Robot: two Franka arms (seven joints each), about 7 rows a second.
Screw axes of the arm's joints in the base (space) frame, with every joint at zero. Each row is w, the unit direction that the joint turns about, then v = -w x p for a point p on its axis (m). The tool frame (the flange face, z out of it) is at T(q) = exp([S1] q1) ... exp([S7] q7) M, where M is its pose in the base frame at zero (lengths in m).
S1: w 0 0 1 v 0 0 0
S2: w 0 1 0 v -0.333 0 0
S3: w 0 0 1 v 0 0 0
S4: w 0 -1 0 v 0.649 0 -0.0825
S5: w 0 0 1 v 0 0 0
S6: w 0 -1 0 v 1.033 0 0
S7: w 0 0 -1 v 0 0.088 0
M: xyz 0.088 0 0.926 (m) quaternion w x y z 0 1 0 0
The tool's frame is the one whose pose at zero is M.
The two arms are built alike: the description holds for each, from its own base.
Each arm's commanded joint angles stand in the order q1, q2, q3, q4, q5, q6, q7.
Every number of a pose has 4 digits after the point.
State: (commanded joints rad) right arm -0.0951 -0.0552 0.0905 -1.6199 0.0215 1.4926 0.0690; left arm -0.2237 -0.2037 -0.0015 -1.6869 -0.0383 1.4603 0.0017
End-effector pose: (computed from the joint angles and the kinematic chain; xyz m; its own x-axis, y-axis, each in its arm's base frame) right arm 0.5286 0.0014 0.6247 0.9947 -0.0723 -0.0732 -0.0734 -0.9972 -0.0115; left arm 0.4646 -0.1111 0.6660 0.9732 -0.2290 -0.0228 -0.2280 -0.9729 0.0379
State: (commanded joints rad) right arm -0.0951 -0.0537 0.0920 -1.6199 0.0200 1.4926 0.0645; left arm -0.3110 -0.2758 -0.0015 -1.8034 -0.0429 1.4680 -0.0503
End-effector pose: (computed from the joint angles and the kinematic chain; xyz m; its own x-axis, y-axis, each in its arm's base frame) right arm 0.5290 0.0020 0.6239 0.9950 -0.0665 -0.0746 -0.0674 -0.9977 -0.0103; left arm 0.4313 -0.1447 0.6466 0.9629 -0.2628 -0.0615 -0.2608 -0.9646 0.0394
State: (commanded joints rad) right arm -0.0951 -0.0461 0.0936 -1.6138 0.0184 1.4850 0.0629; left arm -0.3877 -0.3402 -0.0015 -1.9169 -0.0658 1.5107 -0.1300
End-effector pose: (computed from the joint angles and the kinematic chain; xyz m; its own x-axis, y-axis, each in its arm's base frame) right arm 0.5305 0.0025 0.6222 0.9945 -0.0632 -0.0835 -0.0642 -0.9979 -0.0089; left arm 0.4020 -0.1730 0.6263 0.9630 -0.2592 -0.0737 -0.2555 -0.9652 0.0562
